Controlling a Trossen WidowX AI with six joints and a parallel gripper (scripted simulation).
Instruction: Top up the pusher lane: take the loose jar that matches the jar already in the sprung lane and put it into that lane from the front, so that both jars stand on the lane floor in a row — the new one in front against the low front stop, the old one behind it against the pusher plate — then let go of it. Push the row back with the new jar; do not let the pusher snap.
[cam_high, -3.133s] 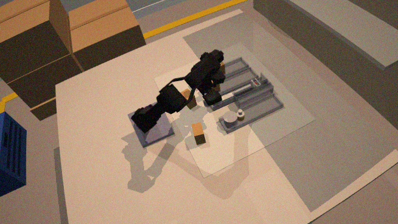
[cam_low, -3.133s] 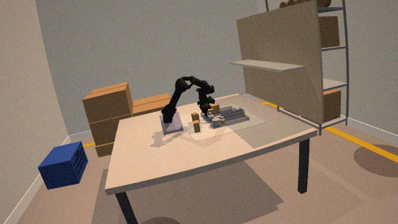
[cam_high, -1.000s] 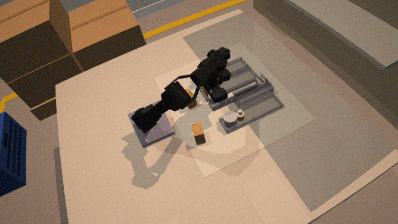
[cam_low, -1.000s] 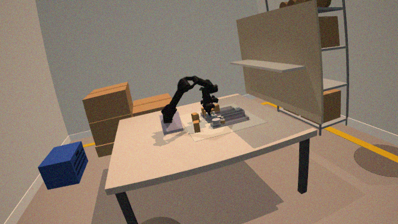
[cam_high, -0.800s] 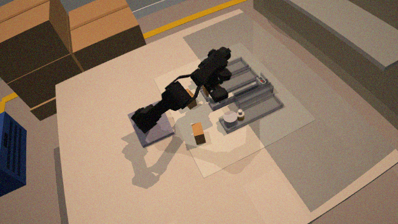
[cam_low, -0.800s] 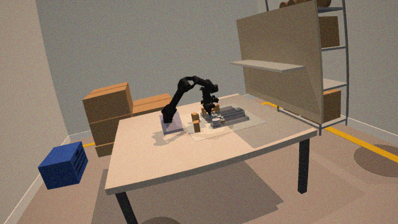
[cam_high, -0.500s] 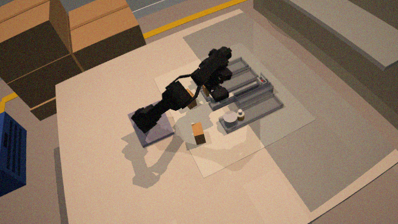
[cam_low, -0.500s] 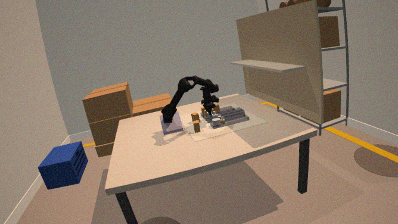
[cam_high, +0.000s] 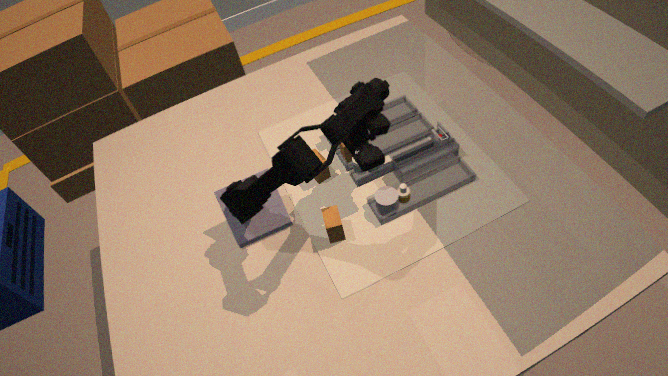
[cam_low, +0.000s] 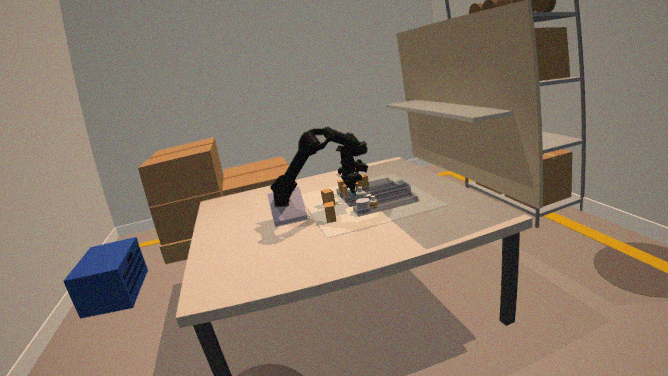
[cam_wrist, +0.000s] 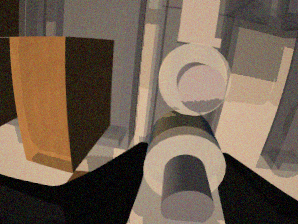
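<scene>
Right now the wide grey round jar is 30 mm ahead of my gripper tip, 120 mm to the right of it and 30 mm below it. From my gripper tip the other things lie so: pale pusher plate: 150 mm ahead, 10 mm to the right, 10 mm below; then grey lane rack: 150 mm ahead, 10 mm to the right, 40 mm below; then small jar: 70 mm ahead, 120 mm to the right, 20 mm below.
</scene>
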